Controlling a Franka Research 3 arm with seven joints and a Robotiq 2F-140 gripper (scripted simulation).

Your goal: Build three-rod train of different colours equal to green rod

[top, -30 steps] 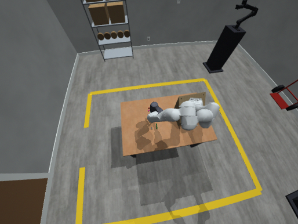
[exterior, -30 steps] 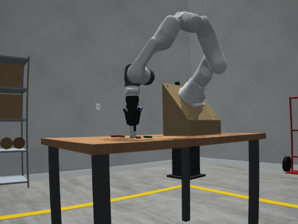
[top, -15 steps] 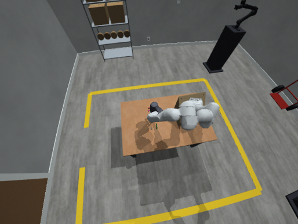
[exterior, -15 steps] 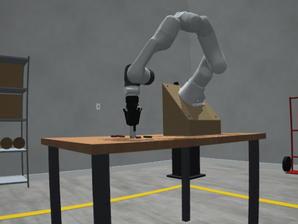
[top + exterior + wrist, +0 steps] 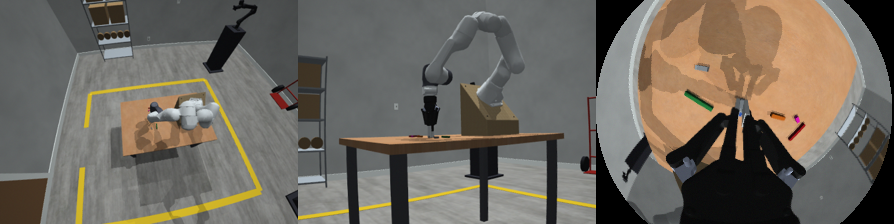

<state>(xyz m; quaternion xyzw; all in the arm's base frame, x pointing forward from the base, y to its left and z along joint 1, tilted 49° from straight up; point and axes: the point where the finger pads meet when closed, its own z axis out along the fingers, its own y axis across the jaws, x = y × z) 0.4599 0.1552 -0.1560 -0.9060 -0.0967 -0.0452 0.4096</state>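
My hand is 30 mm above the small blue rod and 20 mm past it. Also, from my hand: green rod: 100 mm to the left, 30 mm below, 30 mm behind; then magenta rod: 160 mm to the right, 30 mm below, 20 mm ahead; then orange rod: 100 mm to the right, 30 mm below, 10 mm ahead.
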